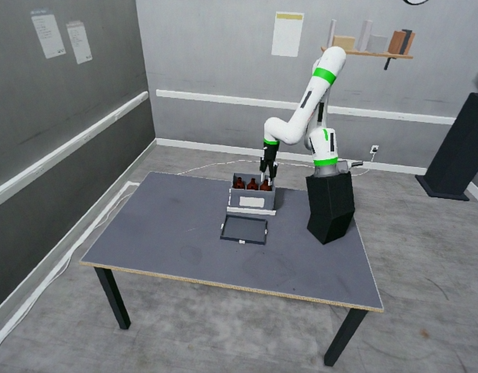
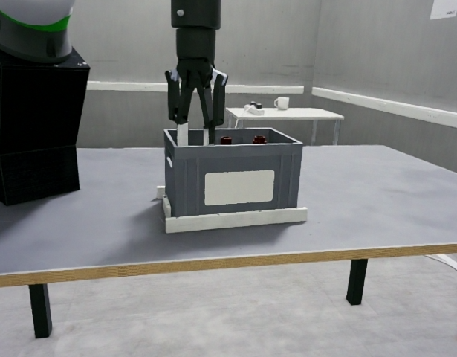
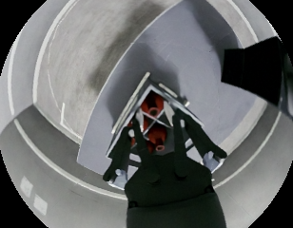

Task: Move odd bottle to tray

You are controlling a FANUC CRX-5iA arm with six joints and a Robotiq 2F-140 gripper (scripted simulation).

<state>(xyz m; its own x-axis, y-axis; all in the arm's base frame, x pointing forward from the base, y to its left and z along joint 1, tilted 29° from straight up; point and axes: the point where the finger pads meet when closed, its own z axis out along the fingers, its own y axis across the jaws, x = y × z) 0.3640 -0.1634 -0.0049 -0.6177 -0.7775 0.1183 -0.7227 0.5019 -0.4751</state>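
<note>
The grey crate is 80 mm ahead of my hand, 50 mm to the left of it and 90 mm below it. The rest, counted from my hand: dark tray (100 mm ahead, 310 mm to the left, 160 mm below).
</note>
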